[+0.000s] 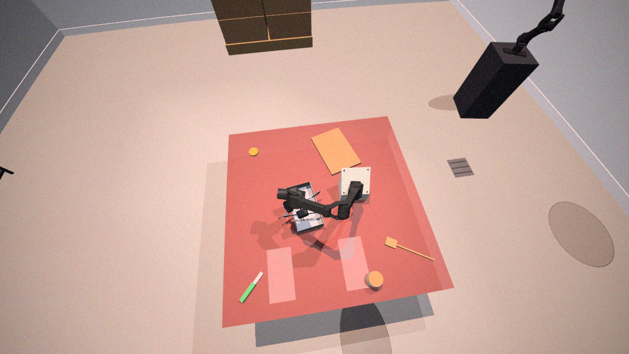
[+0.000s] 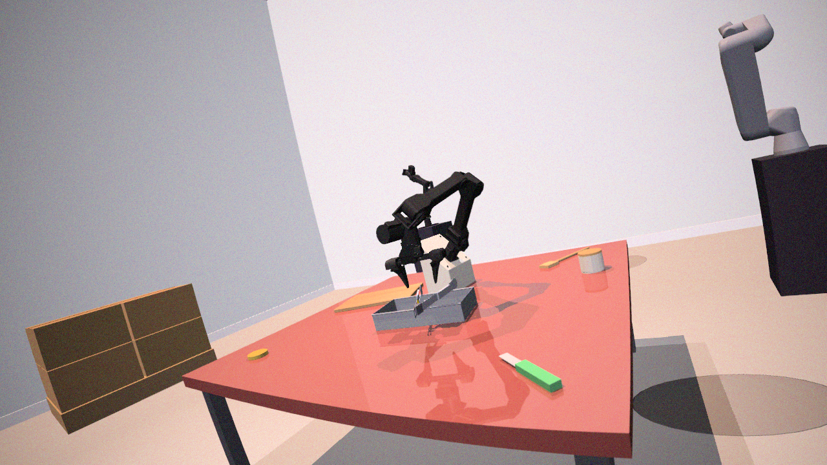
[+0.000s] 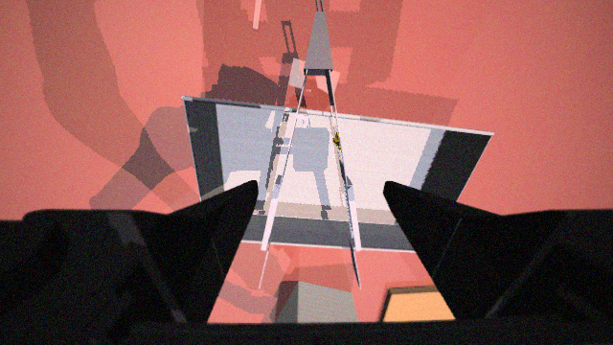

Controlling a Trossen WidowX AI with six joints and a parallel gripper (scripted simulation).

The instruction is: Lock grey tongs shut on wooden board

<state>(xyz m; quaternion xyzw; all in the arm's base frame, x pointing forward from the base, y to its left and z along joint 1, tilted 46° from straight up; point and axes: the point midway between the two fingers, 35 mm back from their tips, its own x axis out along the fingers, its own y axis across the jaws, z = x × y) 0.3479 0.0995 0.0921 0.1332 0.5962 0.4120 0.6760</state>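
Now: gripper tip 90 mm above the grey roasting tin, 40 mm to the left of it and 30 mm past it. The rest, counted from my gripper tip: green-handled tool (430 mm to the left, 250 mm ahead, 110 mm below); then wooden board (500 mm to the right, 240 mm behind, 110 mm below); then orange disc (480 mm to the right, 370 mm ahead, 110 mm below).
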